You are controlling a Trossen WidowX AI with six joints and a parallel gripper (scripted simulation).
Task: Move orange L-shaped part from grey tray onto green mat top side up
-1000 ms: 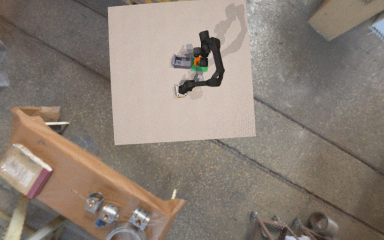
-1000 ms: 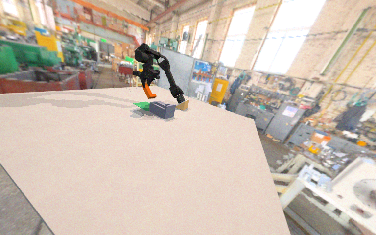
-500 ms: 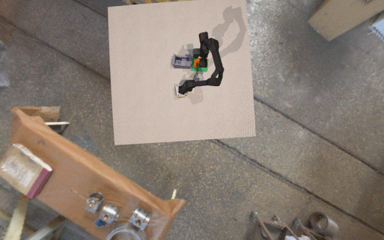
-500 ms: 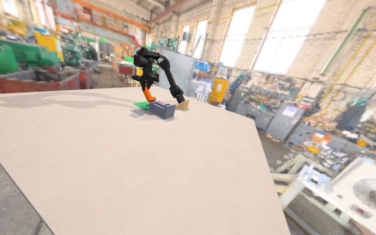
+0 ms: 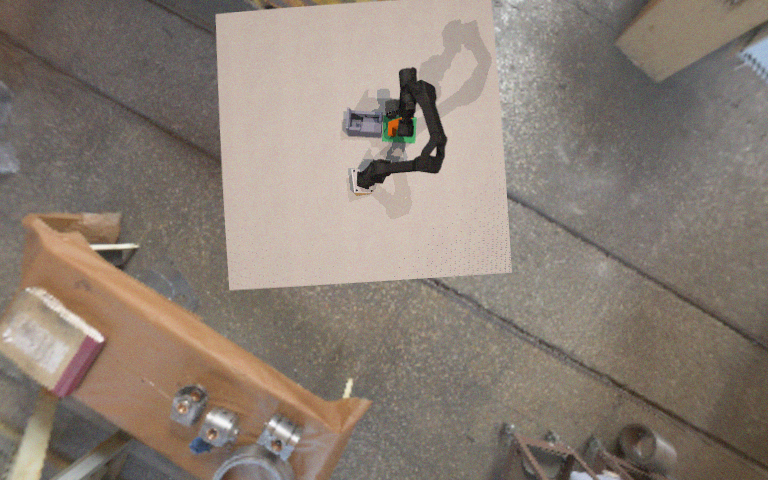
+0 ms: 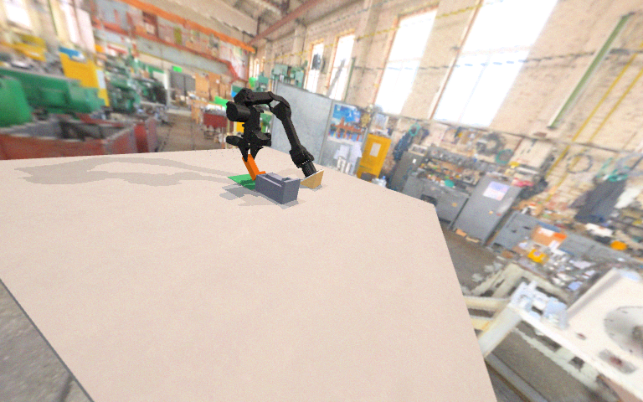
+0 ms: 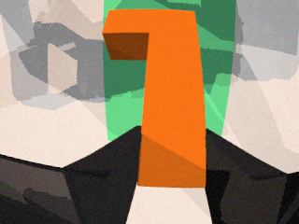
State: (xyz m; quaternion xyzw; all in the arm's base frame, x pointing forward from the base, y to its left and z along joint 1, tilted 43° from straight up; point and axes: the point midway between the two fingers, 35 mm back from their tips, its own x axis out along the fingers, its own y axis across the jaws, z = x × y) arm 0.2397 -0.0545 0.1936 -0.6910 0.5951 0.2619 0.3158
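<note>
The green mat lies 100 mm below my gripper tip and 20 mm to the left of it. Also, from my gripper tip: orange L-shaped part 30 mm to the left, 30 mm below, 10 mm behind.
</note>
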